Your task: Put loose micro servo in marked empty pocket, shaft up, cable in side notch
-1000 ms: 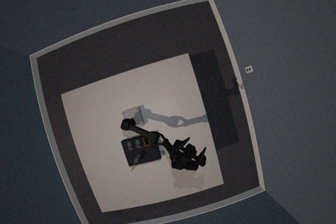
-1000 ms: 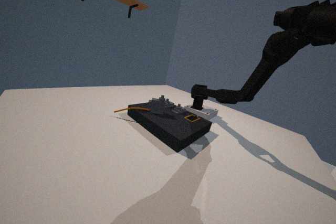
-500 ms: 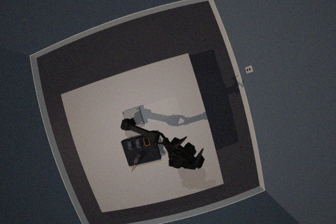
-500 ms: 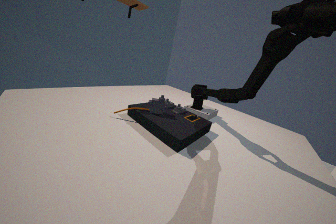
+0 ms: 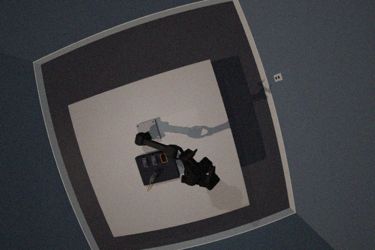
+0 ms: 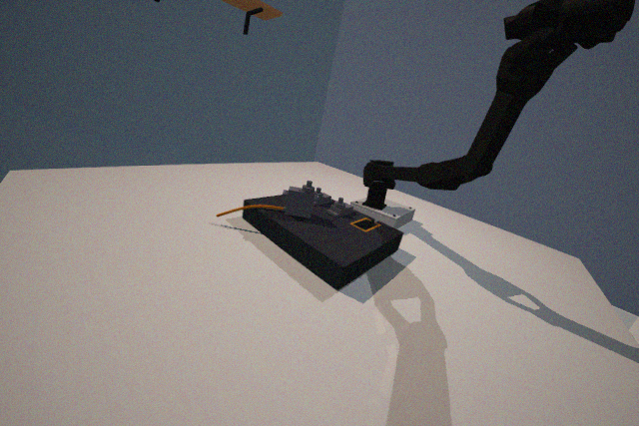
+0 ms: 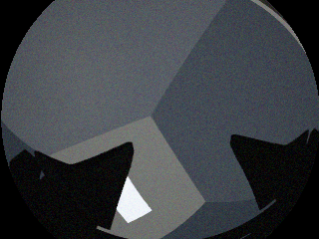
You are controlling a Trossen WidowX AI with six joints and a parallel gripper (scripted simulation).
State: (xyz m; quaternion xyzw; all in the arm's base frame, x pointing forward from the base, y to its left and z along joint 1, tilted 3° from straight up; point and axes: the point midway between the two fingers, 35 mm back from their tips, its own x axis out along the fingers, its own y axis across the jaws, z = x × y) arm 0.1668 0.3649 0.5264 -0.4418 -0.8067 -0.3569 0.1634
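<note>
The dark deck lies 150 mm ahead of my gripper tip, 410 mm to the right of it and 580 mm below it.
</note>
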